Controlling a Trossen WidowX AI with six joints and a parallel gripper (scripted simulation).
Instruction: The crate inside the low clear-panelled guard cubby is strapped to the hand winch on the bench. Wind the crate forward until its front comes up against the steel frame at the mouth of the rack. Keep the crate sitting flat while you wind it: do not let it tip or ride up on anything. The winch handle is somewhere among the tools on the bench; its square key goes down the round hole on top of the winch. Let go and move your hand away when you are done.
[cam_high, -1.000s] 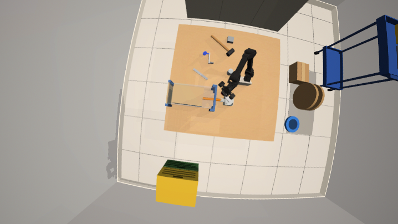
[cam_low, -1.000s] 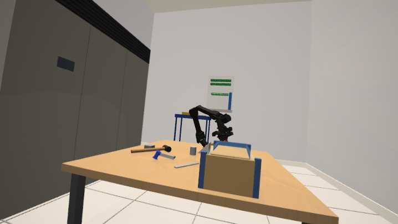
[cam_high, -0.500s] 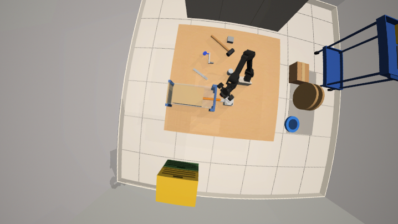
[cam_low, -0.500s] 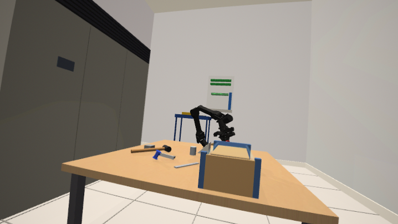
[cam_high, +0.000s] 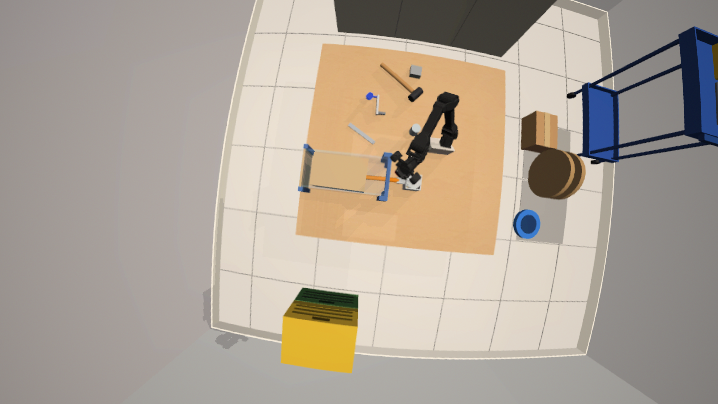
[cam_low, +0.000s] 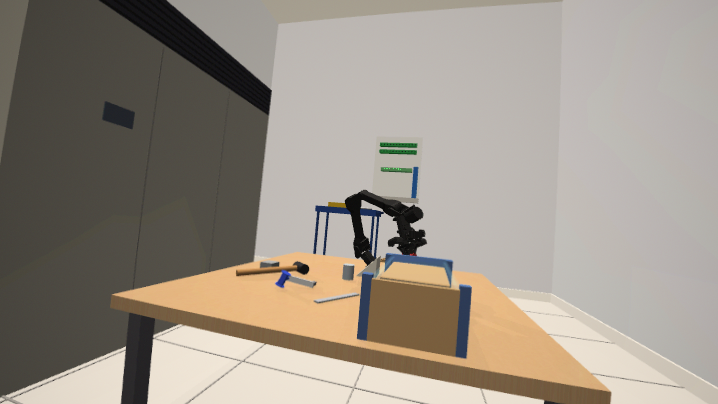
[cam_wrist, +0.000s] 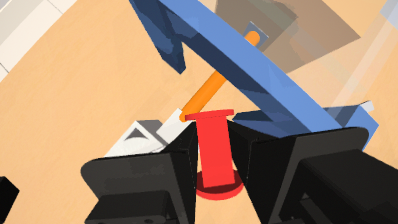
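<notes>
The red-knobbed crank handle is 50 mm behind my gripper tip and 30 mm below it. From my gripper tip the other things lie so: blue steel frame: 50 mm ahead, 30 mm to the left, 20 mm below; then red grip: 10 mm behind, 10 mm to the right; then hand winch: 120 mm behind, 10 mm to the left, 100 mm below.
</notes>
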